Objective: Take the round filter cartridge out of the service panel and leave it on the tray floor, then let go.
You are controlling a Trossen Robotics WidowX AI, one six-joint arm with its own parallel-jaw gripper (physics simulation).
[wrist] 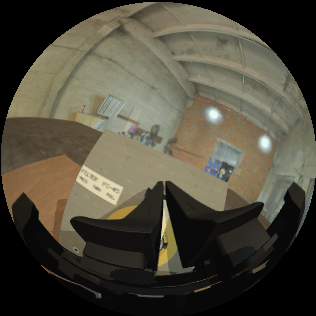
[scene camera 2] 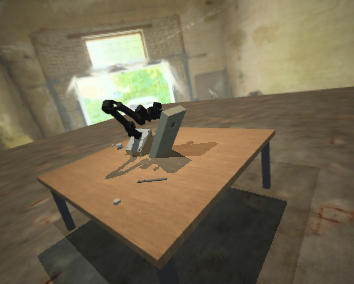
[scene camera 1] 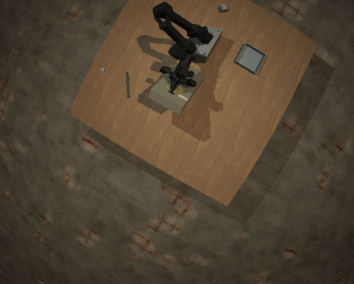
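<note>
The service panel point(scene camera 1: 167, 101) point(scene camera 2: 167, 132) point(wrist: 145, 162) is a grey-beige slanted box with a label and a yellow ring point(wrist: 122, 213) on its face. My gripper point(scene camera 1: 172, 91) point(scene camera 2: 159, 108) point(wrist: 163, 184) is shut, with its fingertips together and nothing between them, in front of the panel face over the ring. The fingers hide most of the round filter cartridge in the wrist view; a thin cream strip point(wrist: 166, 220) shows through the slit between them. The tray point(scene camera 1: 250, 59), shallow with a dark blue rim, lies apart from the panel and is empty.
A thin dark bar point(scene camera 1: 127, 85) point(scene camera 2: 152, 180) and a small white piece point(scene camera 1: 103, 70) point(scene camera 2: 117, 201) lie on the table point(scene camera 1: 210, 170) point(scene camera 2: 110, 215). A small grey block point(scene camera 1: 223, 8) lies near the table's far edge. The arm's pale base point(scene camera 1: 214, 38) stands behind the panel.
</note>
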